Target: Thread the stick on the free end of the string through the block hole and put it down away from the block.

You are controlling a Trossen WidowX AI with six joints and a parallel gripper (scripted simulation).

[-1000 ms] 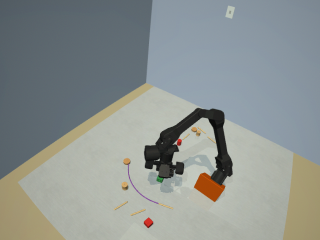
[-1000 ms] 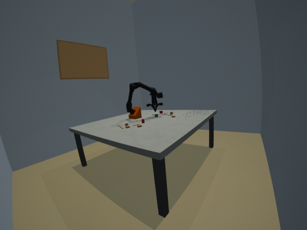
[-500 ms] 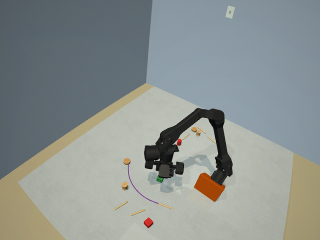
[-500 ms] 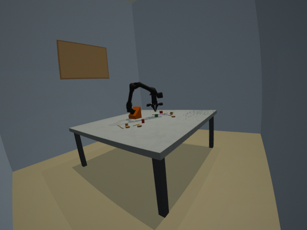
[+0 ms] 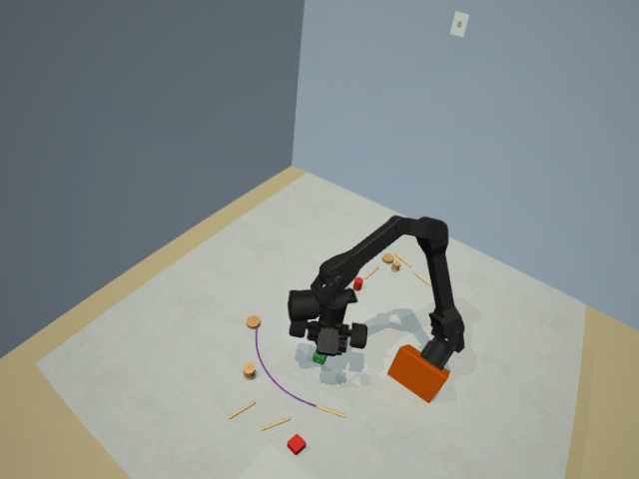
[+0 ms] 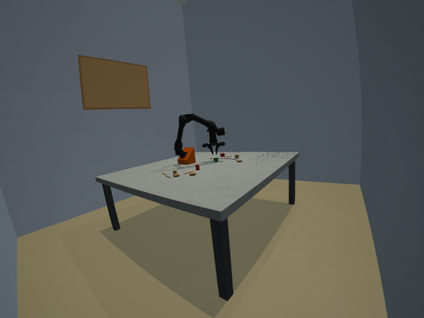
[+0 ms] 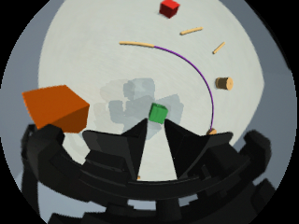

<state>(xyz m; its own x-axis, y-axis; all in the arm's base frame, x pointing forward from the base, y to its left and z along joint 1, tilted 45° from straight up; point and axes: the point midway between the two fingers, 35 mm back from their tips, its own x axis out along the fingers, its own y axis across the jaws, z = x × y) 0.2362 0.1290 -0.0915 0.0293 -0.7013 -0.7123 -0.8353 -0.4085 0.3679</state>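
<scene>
My gripper tip is now 5 cm above the green block and 1 cm short of it. From my gripper tip the other things lie so: red cube: 22 cm to the left, 12 cm behind, 5 cm below; then thin wooden stick: 10 cm to the left, 10 cm behind, 6 cm below; then red cylinder: 28 cm to the right, 10 cm ahead, 4 cm below.
</scene>
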